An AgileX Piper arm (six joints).
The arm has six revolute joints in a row. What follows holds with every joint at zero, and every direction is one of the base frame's. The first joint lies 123 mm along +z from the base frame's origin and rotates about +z. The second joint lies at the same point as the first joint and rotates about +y. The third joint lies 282.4 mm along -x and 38.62 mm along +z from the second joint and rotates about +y. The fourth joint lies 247.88 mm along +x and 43.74 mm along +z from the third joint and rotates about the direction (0.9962, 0, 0.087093). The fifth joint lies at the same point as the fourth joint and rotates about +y. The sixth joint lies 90.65 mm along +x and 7.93 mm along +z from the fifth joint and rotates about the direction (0.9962, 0, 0.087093). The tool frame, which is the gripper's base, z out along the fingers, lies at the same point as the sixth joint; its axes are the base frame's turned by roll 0, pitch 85.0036 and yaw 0 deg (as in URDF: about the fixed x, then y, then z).
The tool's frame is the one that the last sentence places.
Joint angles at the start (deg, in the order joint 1, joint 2, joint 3, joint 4, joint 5, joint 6):
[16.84, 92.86, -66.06, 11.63, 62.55, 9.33]
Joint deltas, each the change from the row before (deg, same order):
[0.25, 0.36, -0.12, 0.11, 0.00, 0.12]
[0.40, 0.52, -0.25, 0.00, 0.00, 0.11]
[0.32, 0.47, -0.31, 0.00, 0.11, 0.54]
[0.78, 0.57, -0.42, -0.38, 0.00, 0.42]
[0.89, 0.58, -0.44, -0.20, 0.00, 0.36]
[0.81, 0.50, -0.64, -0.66, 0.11, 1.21]
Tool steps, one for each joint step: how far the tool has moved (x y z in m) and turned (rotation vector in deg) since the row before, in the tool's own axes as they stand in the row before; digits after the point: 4 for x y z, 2 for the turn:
[-0.0005, 0.0014, 0.0017, -0.05, 0.29, -0.03]
[-0.0010, 0.0021, 0.0022, 0.05, 0.34, -0.23]
[-0.0010, 0.0018, 0.0016, 0.05, 0.32, 0.26]
[-0.0009, 0.0037, 0.0022, 0.34, 0.23, -0.49]
[-0.0008, 0.0046, 0.0023, 0.18, 0.27, -0.58]
[-0.0013, 0.0039, 0.0010, 0.53, 0.01, 0.09]

